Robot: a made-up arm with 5 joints.
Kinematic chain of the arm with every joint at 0, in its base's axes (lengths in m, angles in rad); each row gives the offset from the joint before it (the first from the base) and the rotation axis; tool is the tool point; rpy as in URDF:
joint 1: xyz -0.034 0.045 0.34 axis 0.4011 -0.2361 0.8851
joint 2: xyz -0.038 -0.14 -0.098 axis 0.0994 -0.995 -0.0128
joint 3: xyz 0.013 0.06 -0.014 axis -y
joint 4: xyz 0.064 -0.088 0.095 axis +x
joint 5: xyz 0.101 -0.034 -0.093 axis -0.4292 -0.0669 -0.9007
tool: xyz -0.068 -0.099 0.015 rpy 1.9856 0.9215 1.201
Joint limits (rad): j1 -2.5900..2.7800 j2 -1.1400..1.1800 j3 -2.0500..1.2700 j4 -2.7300..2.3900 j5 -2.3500..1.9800
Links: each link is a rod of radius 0.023 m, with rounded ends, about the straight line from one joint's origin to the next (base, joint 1, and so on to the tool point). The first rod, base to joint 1, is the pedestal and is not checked.
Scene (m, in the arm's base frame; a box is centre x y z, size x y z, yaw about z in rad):
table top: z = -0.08
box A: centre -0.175 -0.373 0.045 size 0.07 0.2 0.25 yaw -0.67
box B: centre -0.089 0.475 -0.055 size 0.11 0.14 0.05 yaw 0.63
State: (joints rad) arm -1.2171 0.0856 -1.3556 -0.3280 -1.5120
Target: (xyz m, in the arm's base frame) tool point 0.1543 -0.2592 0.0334
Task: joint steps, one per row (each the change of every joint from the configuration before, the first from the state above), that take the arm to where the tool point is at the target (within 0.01 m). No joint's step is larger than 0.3 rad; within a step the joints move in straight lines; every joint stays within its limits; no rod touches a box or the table.
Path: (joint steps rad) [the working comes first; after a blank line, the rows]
Joints at the target: 0.1168 0.2496 -1.2165 -0.6463 -1.5842
Straight joint move there: touches box A.

1: 0.2358 -0.0139 -0.1389 0.2774 0.0627
2: 0.2359 -0.0139 -0.1389 0.2773 0.0627
3: 0.2358 -0.0139 -0.1388 0.2774 0.0627
4: 0.2359 -0.0139 -0.1389 0.2774 0.0627
5: 0.2358 -0.0139 -0.1389 0.2773 0.0627
6: 0.0258 0.0389 0.1389 -0.2841 -0.0643
7: 0.0258 0.0389 0.1389 -0.2842 -0.0643
8: 0.0258 0.0390 0.1390 -0.2842 -0.0643
9: 0.0258 0.0389 0.1389 -0.2842 -0.0642
10: 0.0257 0.0389 0.1389 -0.2842 -0.0643
11: 0.0258 0.0389 0.1389 -0.2842 -0.0643

